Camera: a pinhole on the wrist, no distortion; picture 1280 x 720 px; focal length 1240.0 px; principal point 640.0 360.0 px. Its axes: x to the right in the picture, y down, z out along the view. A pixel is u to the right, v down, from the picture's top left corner.
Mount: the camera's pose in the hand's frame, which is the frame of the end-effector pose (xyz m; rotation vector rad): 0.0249 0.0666 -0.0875 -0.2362 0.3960 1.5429
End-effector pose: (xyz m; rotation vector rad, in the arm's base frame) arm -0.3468 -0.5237 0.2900 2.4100 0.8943 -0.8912
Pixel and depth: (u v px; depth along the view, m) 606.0 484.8 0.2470
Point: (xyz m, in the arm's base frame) -0.2837 -0.7060 0.1959
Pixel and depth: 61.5 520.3 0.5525
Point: -0.5274 -0.8502 -0.0839
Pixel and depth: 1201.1 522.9 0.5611
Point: -0.1250 -1.0800 0.1332
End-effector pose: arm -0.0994 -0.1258 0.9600 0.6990 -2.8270 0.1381
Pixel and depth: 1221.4 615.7 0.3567
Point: -0.2911 0.1743 0.7678
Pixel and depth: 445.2 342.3 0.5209
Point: -0.3467 -0.0528 0.5656
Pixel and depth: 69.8 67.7 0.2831
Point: -0.2727 -0.1621 0.7777
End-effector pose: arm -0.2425 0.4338 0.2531 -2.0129 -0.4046 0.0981
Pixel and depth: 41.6 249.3 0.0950
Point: -0.1908 0.4369 0.1960
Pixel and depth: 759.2 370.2 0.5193
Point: -0.1887 0.6419 -0.1879
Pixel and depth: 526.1 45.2 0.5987
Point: -0.0740 0.8077 -0.1551
